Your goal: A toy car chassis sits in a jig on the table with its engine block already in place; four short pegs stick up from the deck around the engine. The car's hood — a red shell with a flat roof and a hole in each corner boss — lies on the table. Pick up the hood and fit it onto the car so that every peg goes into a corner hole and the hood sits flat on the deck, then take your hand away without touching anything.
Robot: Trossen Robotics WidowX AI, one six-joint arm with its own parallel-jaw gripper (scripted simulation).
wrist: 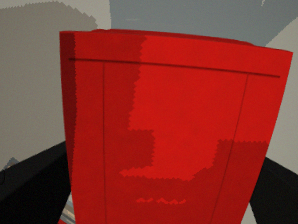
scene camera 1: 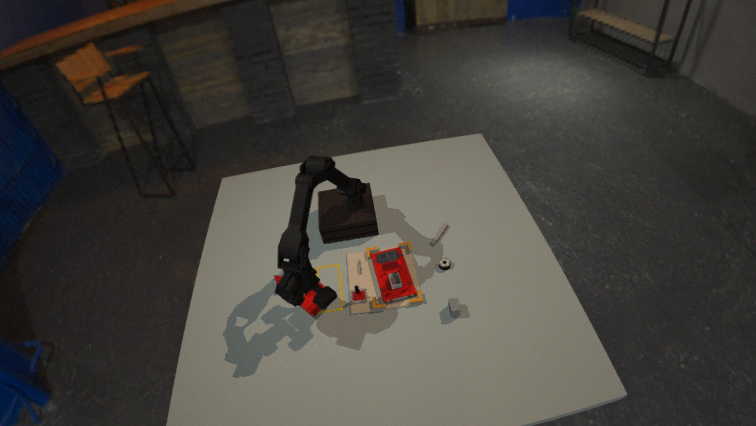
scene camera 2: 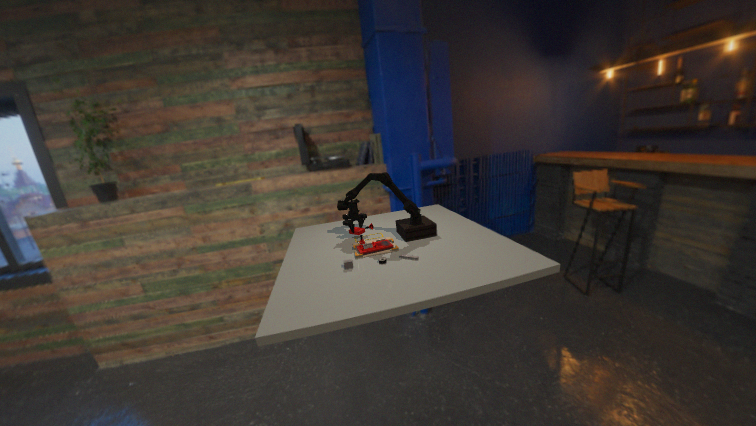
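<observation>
My gripper is holding a hood, and you can see the gripper in the wrist view too.
</observation>
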